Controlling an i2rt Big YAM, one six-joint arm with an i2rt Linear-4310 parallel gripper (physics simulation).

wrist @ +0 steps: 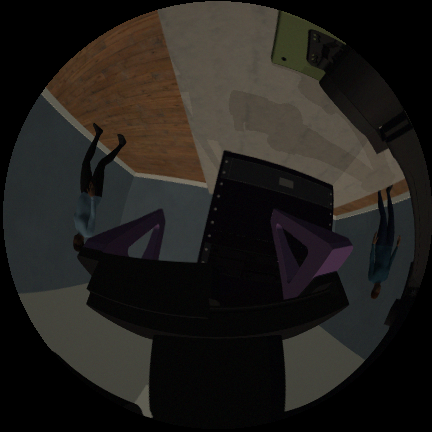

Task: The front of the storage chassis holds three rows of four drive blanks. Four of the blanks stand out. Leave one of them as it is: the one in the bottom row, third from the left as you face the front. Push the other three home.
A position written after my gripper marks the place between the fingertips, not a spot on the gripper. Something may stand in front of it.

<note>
In view: my gripper (217, 214) and a rack housing (246, 189).
</note>
